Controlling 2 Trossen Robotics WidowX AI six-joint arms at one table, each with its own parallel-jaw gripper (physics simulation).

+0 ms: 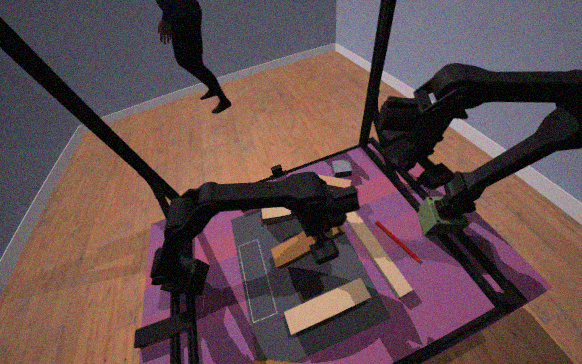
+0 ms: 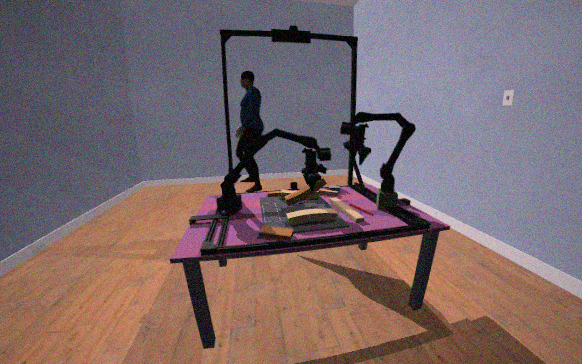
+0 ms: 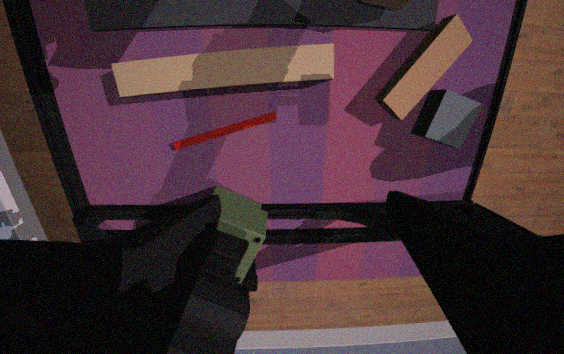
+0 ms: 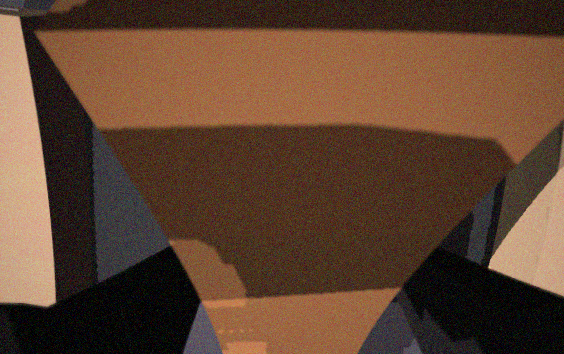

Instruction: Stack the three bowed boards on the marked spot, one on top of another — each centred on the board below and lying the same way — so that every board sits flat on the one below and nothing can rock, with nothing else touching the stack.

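Frame: origin at the left arm's base, x back, y left, z down, level; centimetres.
Seen in the pictures: left gripper, between the fingertips: (image 1: 401,175) (image 2: 356,163) (image 3: 303,201); right gripper, between the fingertips: (image 1: 314,238) (image 2: 310,189) (image 4: 296,243); left arm's base, origin of its link: (image 1: 447,209) (image 2: 387,191) (image 3: 221,250); right arm's base, origin of its link: (image 1: 179,273) (image 2: 228,196).
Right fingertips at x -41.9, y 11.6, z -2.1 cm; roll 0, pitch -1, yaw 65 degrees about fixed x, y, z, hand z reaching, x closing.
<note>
Offsets run from my right fingertips to a thing's top centre. "spot": to the spot under its first point. Level surfaces: height alone.
My right gripper (image 1: 319,241) (image 2: 313,183) (image 4: 296,243) is shut on an orange board (image 1: 289,250) (image 2: 298,195) (image 4: 280,77) and holds it tilted above the grey mat {dz +10.7 cm} (image 1: 347,263), one end raised. The marked spot {spot: dx -22.7, dy +13.4, dz +10.8 cm} (image 1: 245,285) is a white outlined rectangle on the mat's left side, with nothing on it. A pale bowed board {dx +4.2, dy +16.8, dz +5.7 cm} (image 1: 326,307) (image 2: 311,215) lies arched on the mat's near end. A long pale board (image 1: 380,258) (image 2: 347,210) (image 3: 221,68) lies on the purple table right of the mat. My left gripper (image 1: 403,153) (image 2: 359,152) (image 3: 303,201) is open and empty, high above the table's right edge.
More boards lie behind my right arm (image 1: 275,212) (image 1: 334,180) and at the table's front {spot: dx -7.9, dy +34.8, dz +8.7 cm} (image 2: 276,231). A grey block {dx +10.2, dy -35.6, dz +7.8 cm} (image 1: 341,167) (image 3: 443,119), a red stick {dx +27.3, dy -4.5, dz +10.8 cm} (image 1: 398,241) (image 3: 224,130) and a green block (image 1: 430,216) (image 3: 243,218) are on the right. A person (image 2: 250,123) walks behind the table.
</note>
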